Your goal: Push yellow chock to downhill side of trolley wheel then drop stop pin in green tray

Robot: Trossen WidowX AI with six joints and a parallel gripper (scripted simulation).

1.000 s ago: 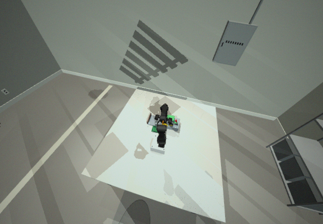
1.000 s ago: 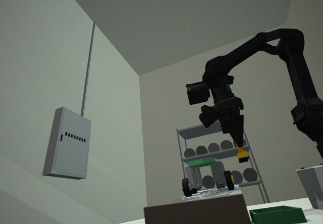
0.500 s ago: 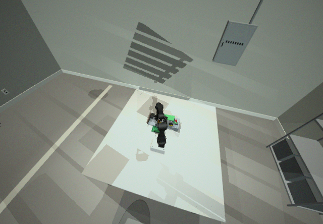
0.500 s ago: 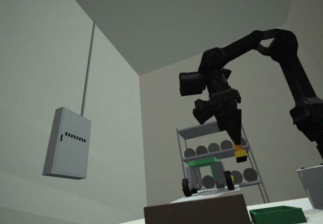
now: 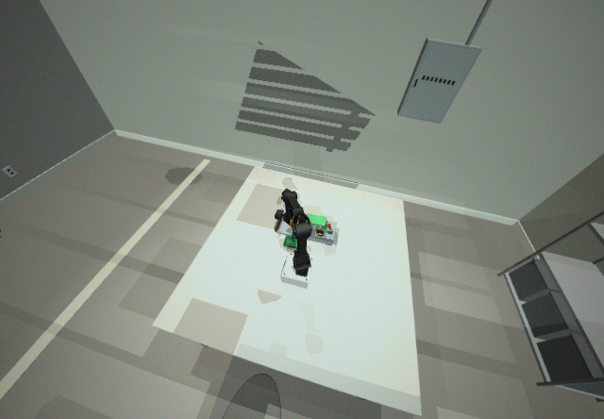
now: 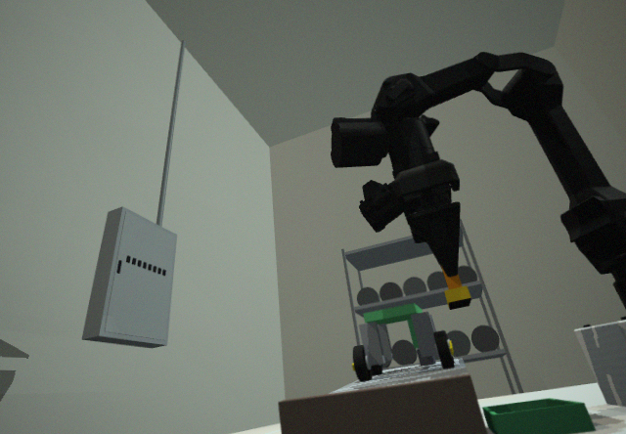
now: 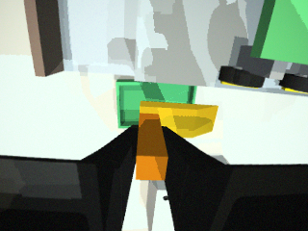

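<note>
My gripper tip is now 24 cm to the left of the red-headed stop pin, 6 cm short of it and 3 cm above it. Round my gripper tip: yellow chock (2 cm to the right, 1 cm below); green tray (16 cm below, 3 cm to the right, 3 cm behind); green-topped trolley (14 cm to the right, 8 cm ahead, 4 cm below).
</note>
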